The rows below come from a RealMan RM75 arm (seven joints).
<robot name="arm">
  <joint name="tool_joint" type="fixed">
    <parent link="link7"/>
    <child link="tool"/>
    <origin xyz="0 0 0"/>
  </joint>
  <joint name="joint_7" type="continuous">
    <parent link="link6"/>
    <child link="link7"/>
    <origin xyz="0 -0.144 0" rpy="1.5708 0 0"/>
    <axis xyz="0 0 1"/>
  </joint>
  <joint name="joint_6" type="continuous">
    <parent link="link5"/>
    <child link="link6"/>
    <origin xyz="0 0 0" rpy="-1.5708 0 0"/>
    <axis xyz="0 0 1"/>
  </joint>
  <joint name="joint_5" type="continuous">
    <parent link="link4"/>
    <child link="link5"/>
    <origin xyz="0 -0.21 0" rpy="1.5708 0 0"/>
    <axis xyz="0 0 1"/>
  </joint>
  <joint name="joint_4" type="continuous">
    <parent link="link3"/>
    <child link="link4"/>
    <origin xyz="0 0 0" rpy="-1.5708 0 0"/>
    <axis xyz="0 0 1"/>
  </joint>
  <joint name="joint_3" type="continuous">
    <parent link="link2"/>
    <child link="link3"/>
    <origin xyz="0 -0.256 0" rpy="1.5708 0 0"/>
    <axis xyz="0 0 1"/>
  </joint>
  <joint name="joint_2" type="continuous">
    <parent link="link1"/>
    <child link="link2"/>
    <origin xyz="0 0 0" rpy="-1.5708 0 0"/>
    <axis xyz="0 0 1"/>
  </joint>
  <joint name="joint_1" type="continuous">
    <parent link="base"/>
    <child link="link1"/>
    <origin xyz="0 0 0.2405"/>
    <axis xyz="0 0 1"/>
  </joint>
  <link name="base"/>
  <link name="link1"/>
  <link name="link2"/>
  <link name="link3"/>
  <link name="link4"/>
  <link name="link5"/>
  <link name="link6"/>
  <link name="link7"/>
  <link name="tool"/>
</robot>
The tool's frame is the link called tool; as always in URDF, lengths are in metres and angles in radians. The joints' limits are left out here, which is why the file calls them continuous.
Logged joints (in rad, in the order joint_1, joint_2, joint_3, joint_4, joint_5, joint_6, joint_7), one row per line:
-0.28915 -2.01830 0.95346 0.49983 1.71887 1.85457 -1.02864
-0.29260 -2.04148 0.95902 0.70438 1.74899 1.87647 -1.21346
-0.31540 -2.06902 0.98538 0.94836 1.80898 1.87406 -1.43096
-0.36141 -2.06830 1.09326 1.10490 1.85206 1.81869 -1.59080
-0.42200 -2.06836 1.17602 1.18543 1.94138 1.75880 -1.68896
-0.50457 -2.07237 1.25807 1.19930 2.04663 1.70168 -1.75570
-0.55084 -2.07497 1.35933 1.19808 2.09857 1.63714 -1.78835
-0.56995 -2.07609 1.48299 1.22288 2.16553 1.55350 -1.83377
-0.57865 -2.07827 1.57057 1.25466 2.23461 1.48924 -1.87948
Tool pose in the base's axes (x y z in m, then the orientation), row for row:
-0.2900 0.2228 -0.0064 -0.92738 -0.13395 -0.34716 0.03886
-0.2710 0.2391 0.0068 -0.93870 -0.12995 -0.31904 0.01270
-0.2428 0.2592 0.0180 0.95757 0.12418 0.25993 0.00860
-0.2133 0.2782 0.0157 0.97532 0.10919 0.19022 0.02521
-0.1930 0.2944 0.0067 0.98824 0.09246 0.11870 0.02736
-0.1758 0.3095 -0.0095 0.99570 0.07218 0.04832 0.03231
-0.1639 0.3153 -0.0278 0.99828 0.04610 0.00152 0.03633
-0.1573 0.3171 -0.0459 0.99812 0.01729 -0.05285 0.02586
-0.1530 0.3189 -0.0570 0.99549 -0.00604 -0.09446 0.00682
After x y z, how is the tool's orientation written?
As a quaternion, x y z w.
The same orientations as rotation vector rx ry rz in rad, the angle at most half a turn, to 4 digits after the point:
-2.8435 -0.4107 -1.0644
-2.9254 -0.4050 -0.9943
2.9919 0.3880 0.8122
3.0158 0.3376 0.5882
3.0517 0.2855 0.3665
3.0653 0.2222 0.1488
3.0656 0.1416 0.0047
3.0851 0.0534 -0.1634
3.1139 -0.0189 -0.2955

